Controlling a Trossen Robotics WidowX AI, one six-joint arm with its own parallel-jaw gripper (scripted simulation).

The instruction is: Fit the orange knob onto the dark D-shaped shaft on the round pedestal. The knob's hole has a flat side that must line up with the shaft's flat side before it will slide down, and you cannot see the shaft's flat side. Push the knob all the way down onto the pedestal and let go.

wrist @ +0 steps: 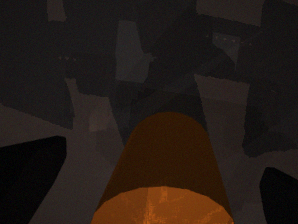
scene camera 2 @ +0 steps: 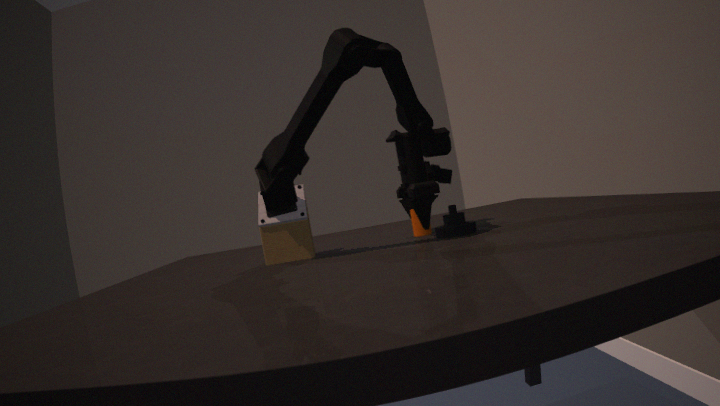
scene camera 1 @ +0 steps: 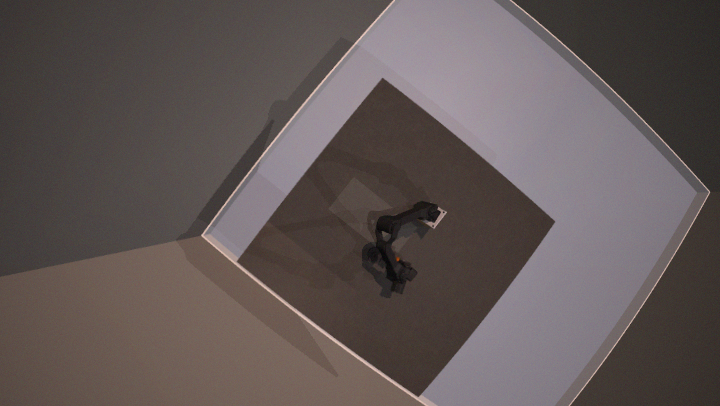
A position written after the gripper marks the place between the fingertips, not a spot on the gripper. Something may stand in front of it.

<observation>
The gripper (scene camera 2: 422, 228) is open, holding nothing. Further things: an orange knob (wrist: 168, 163) and a round pedestal (scene camera 2: 454, 225).
The gripper shows as well in the wrist view (wrist: 165, 164).
</observation>
